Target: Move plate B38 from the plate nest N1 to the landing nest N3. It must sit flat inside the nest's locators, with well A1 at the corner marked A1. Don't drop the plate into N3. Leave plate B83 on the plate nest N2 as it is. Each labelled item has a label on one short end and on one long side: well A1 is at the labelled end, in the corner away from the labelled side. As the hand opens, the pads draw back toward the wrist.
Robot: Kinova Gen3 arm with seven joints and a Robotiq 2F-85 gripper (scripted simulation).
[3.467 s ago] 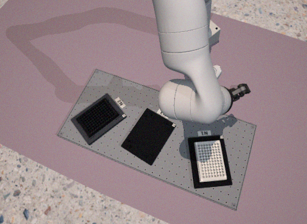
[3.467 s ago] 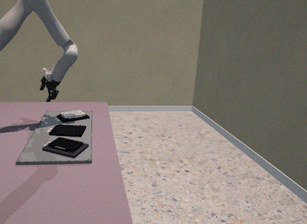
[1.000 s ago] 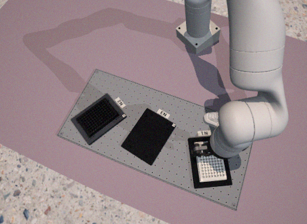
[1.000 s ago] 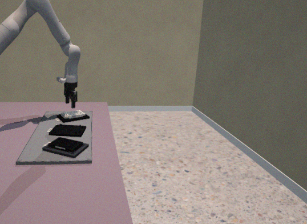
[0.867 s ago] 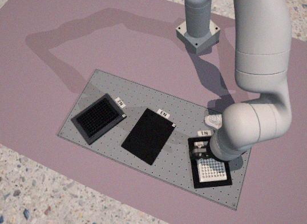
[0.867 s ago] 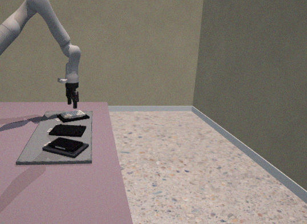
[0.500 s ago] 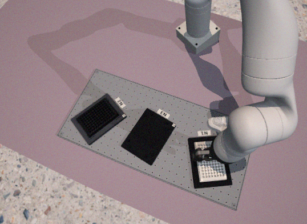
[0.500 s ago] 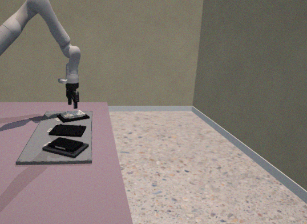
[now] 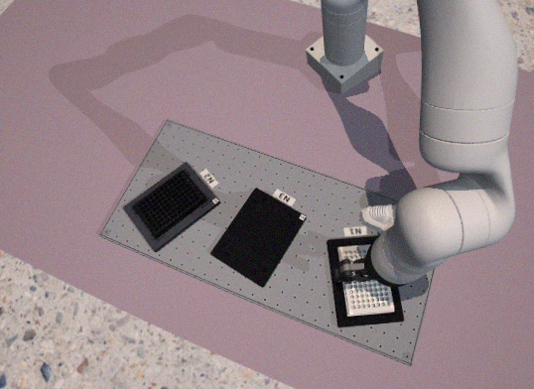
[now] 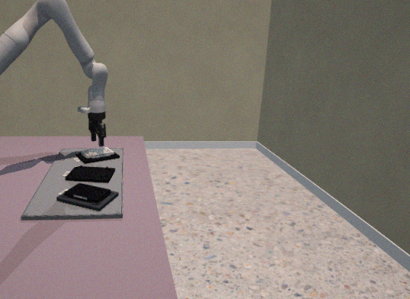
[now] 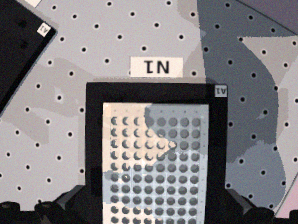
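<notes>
Right now my hand is 5 cm above the plate B38. Round my hand: N1 label: 9 cm behind, 4 cm to the right, 7 cm below; then A1 corner mark: 8 cm behind, 15 cm to the right, 5 cm below; then plate nest N1: 6 cm below.
</notes>
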